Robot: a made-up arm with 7 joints. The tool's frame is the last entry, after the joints.
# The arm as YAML. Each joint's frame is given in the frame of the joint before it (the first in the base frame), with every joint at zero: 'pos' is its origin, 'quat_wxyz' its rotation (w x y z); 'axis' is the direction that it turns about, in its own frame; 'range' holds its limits. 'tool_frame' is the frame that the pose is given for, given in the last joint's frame.
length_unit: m
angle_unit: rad
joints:
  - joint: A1
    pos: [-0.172, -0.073, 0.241]
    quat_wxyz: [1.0, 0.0, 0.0, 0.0]
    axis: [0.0, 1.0, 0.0]
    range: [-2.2, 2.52]
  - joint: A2
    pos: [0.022, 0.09, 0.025]
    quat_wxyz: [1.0, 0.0, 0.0, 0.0]
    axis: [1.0, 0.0, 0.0]
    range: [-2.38, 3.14]
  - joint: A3
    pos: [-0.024, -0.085, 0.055]
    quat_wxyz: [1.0, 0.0, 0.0, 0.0]
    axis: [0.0, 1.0, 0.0]
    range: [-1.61, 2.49]
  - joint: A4
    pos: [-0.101, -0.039, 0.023]
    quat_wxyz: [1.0, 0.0, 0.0, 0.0]
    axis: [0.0, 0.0, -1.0]
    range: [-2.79, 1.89]
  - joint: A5
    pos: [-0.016, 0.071, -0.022]
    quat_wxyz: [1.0, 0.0, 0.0, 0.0]
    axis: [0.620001, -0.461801, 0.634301]
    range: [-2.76, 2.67]
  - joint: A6
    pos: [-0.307, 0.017, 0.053]
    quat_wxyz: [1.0, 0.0, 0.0, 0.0]
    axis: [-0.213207, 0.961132, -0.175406]
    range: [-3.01, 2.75]
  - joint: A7
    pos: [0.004, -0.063, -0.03]
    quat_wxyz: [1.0, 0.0, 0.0, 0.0]
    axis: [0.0, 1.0, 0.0]
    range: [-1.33, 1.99]
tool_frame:
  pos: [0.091, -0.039, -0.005]
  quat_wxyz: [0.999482, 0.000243, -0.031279, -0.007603]
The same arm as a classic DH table. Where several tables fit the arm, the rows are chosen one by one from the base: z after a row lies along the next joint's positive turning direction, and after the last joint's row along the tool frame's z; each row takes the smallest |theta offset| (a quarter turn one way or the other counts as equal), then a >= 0, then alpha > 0; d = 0 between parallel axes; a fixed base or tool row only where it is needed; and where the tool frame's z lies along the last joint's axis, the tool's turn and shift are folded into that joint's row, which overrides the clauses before.
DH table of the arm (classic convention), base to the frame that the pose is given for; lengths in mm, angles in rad. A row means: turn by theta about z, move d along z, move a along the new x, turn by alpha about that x. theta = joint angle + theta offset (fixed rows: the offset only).
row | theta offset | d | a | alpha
base (fixed) | 0.0000 | 241.0 | -172.0 | -1.5708
A1 | -1.5708 | 17.0 | 25.0 | -1.5708
A2 | 0.0000 | -2.0 | 55.0 | 1.5708
A3 | -1.5708 | -124.0 | 101.0 | 1.5708
A4 | -0.9306 | -46.3 | -47.4 | 2.2579
A5 | -1.0883 | -288.9 | 259.1 | 2.3286
A6 | 0.1325 | -19.1 | -25.7 | -0.2797
A7 | -0.9449 | -157.6 | -90.5 | -1.5708
tool (fixed) | 3.1264 | -10.7 | 0.0 | 0.0000
Joint limits (rad, base to tool): -2.2000..2.5200 -2.3800..3.1400 -1.6100..2.4900 -2.7900..1.8900 -2.7600..2.6700 -3.0100..2.7500 -1.3300..1.9900

